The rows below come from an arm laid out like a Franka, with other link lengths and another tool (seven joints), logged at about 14 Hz.
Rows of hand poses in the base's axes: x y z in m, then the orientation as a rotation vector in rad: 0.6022, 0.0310, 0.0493, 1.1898, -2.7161, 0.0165; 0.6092, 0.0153, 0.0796, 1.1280, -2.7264, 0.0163; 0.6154, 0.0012, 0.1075, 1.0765, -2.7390, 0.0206; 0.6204, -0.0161, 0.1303, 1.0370, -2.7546, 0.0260; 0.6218, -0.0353, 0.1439, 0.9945, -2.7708, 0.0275; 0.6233, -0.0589, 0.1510, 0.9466, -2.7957, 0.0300; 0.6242, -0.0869, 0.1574, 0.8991, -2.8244, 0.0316; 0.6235, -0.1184, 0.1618, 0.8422, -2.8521, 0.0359; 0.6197, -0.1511, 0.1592, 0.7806, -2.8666, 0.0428; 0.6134, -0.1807, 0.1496, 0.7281, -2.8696, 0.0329; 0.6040, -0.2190, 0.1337, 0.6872, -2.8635, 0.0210; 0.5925, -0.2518, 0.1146, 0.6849, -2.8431, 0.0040; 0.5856, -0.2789, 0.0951, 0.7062, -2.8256, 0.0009; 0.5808, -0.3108, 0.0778, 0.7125, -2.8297, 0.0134; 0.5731, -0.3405, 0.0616, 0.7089, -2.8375, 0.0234; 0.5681, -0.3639, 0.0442, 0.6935, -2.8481, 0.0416; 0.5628, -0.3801, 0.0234, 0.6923, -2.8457, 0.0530
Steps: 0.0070, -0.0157, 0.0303, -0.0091, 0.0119, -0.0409; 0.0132, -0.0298, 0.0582, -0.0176, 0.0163, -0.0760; 0.0182, -0.0471, 0.0810, -0.0231, 0.0134, -0.1043; 0.0196, -0.0663, 0.0946, -0.0263, 0.0114, -0.1348; 0.0211, -0.0899, 0.1017, -0.0276, 0.0024, -0.1706; 0.0220, -0.1179, 0.1081, -0.0265, -0.0106, -0.2068; 0.0213, -0.1494, 0.1125, -0.0286, -0.0221, -0.2484; 0.0175, -0.1821, 0.1099, -0.0376, -0.0227, -0.2902; 0.0112, -0.2117, 0.1003, -0.0387, -0.0113, -0.3252; 0.0018, -0.2500, 0.0844, -0.0400, 0.0058, -0.3514; -0.0097, -0.2828, 0.0653, -0.0376, 0.0292, -0.3505; -0.0166, -0.3099, 0.0458, -0.0390, 0.0415, -0.3337; -0.0214, -0.3418, 0.0285, -0.0443, 0.0331, -0.3295; -0.0291, -0.3715, 0.0123, -0.0481, 0.0240, -0.3326; -0.0341, -0.3949, -0.0051, -0.0577, 0.0125, -0.3434; -0.0394, -0.4111, -0.0259, -0.0658, 0.0117, -0.3431
